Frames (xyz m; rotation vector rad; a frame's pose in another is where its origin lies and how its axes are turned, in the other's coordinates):
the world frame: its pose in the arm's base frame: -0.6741 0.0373 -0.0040 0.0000 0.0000 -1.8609
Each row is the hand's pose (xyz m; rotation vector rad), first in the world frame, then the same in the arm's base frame.
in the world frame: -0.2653 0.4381 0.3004 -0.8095 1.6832 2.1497
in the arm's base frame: -0.1784 0.1662 0.2964 0.6738 1.2873 0.7363
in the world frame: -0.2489 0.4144 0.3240 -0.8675 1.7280 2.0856
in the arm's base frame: -0.2058 0.1573 0.3200 0.6797 1.3543 0.7086
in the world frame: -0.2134 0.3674 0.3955 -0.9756 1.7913 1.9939
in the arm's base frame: -0.2610 0.1367 0.3915 0.6752 1.4655 0.6789
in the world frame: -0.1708 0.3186 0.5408 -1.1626 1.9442 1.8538
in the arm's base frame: -0.3200 0.1098 0.5368 0.6895 1.6702 0.6819
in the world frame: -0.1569 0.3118 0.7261 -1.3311 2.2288 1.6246
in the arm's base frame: -0.3304 0.0985 0.7221 0.8007 1.9365 0.7051
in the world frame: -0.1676 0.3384 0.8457 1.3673 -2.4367 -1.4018
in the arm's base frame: -0.3019 0.1011 0.8417 0.9399 2.1098 0.7085
